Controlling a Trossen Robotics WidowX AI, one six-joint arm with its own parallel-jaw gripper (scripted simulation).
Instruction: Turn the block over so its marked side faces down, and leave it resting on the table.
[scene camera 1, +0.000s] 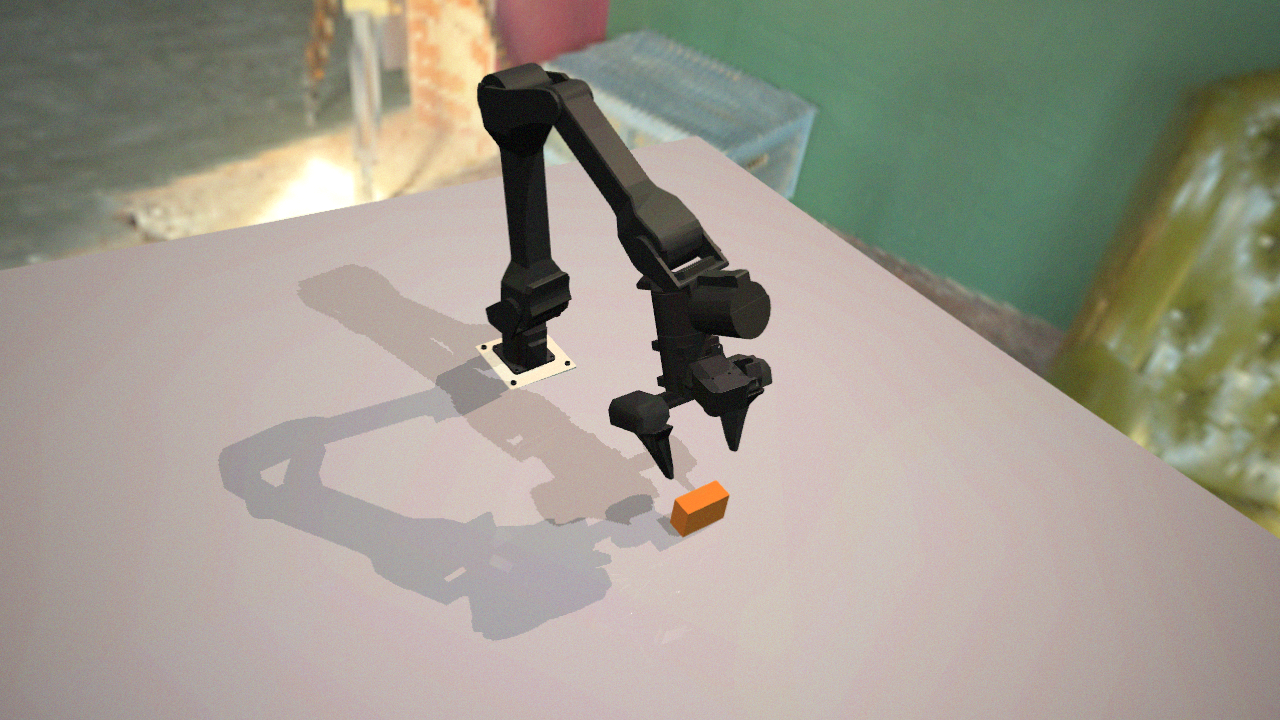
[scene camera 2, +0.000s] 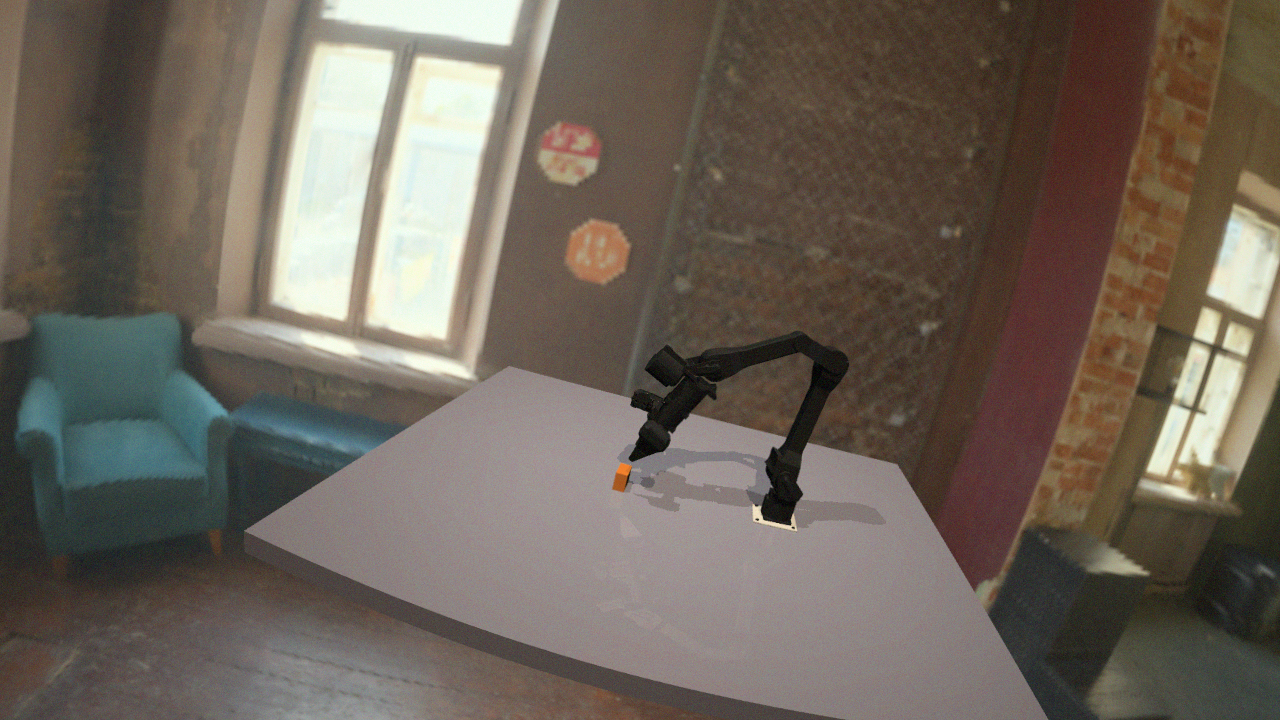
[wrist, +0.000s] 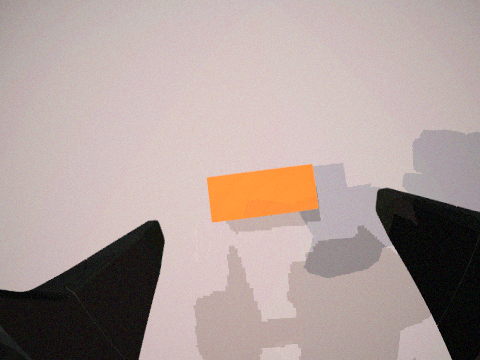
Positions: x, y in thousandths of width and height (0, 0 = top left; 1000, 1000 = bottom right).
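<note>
My gripper (scene camera 1: 549, 645) (scene camera 2: 495, 628) (wrist: 568, 604) is open, and it's holding nothing. There's also an orange block (scene camera 1: 552, 702) (wrist: 576, 532) that I can see.
</note>
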